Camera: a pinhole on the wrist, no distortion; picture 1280 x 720 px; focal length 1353.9 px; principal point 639.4 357.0 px. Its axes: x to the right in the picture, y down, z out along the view. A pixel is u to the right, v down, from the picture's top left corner.
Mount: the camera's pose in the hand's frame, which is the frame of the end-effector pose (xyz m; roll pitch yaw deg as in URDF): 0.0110 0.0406 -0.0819 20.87 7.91 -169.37
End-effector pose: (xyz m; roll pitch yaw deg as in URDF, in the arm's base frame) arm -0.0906 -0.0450 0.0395 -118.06 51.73 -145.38
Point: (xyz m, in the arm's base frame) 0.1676 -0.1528 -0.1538
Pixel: 242.8 685.9
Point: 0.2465 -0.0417 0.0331
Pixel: 1039.0 497.6
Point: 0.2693 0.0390 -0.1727
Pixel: 509.6 54.8
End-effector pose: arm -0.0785 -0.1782 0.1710 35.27 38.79 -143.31
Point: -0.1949 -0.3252 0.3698
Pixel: 320.0 152.5
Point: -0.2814 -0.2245 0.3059
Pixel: outside the picture
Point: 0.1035 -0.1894 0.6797
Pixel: outside the picture
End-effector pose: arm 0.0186 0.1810 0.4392 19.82 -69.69 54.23
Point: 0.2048 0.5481 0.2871
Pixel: behind the camera
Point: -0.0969 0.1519 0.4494
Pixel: 654.1 251.9
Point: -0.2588 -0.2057 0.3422
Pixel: 1102.2 465.4
